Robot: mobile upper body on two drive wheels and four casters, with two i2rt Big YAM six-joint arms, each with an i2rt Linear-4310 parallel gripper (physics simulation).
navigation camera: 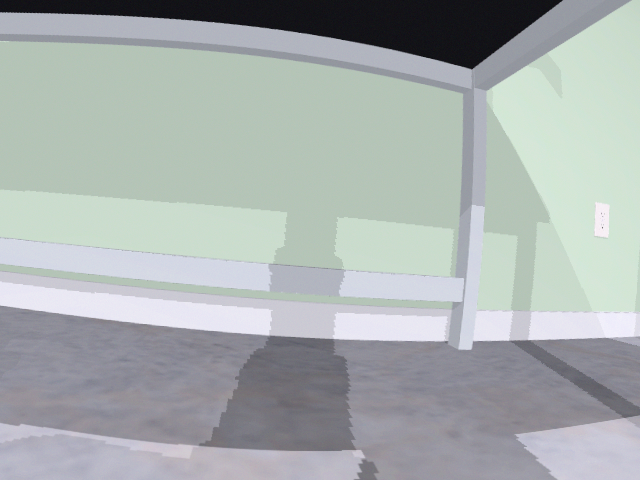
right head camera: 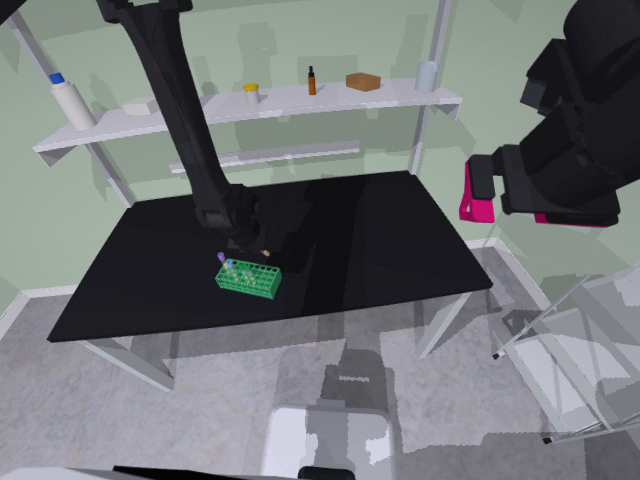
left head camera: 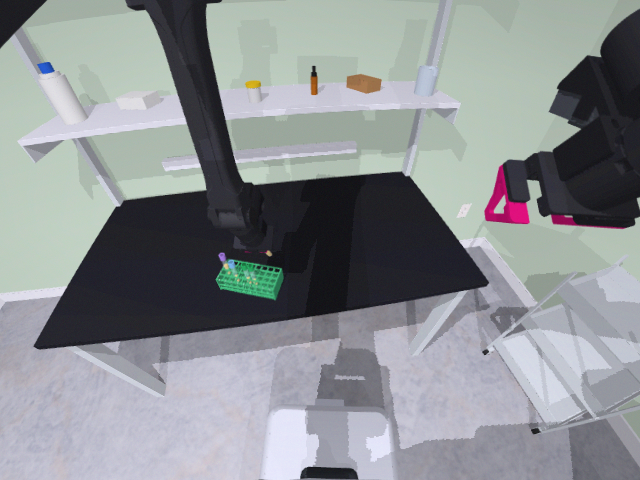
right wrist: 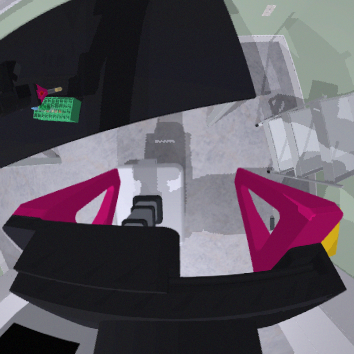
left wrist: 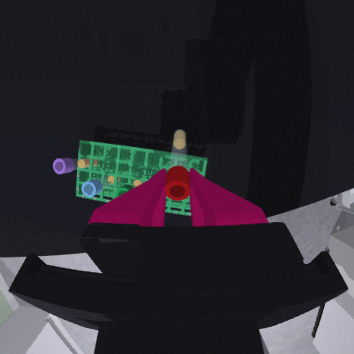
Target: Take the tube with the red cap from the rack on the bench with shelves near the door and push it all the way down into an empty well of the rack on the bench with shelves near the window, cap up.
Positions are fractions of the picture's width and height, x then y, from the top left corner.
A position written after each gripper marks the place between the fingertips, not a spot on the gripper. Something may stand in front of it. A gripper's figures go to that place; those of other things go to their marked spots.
The right gripper (right head camera: 0.78, 0.45) is 0.38 m from the lens. A wire cart (right head camera: 0.90, 0.77) is 1.43 m from the lens.
